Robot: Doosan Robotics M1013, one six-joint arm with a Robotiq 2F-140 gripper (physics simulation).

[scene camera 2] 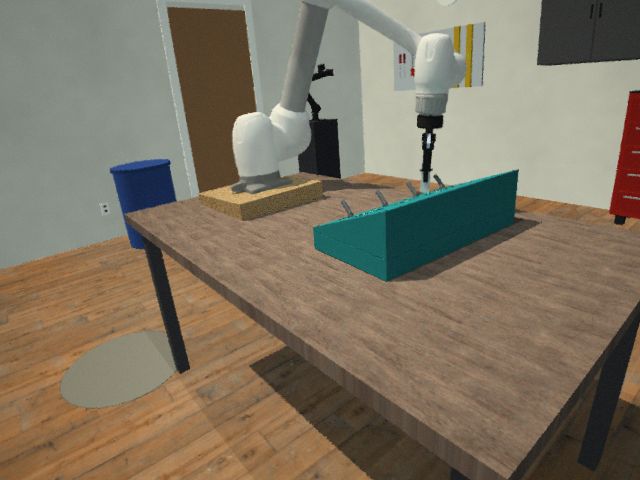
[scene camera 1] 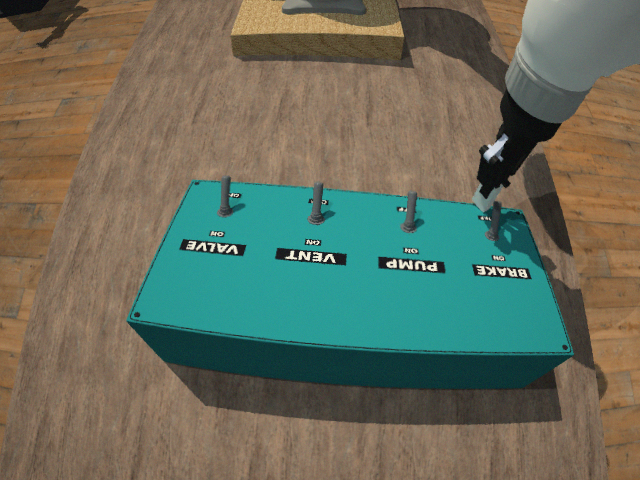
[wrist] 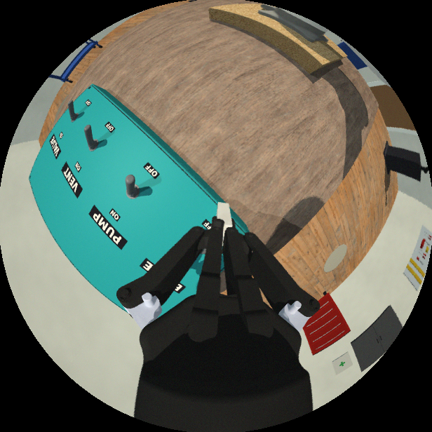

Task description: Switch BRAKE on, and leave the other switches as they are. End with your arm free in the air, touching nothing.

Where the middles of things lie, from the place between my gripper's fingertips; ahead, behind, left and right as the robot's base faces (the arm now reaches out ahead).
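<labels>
With the teal switch box (scene camera 1: 356, 296), my hand is 1 cm below it, and it's 18 cm to the left of the box and 12 cm short of it.
</labels>
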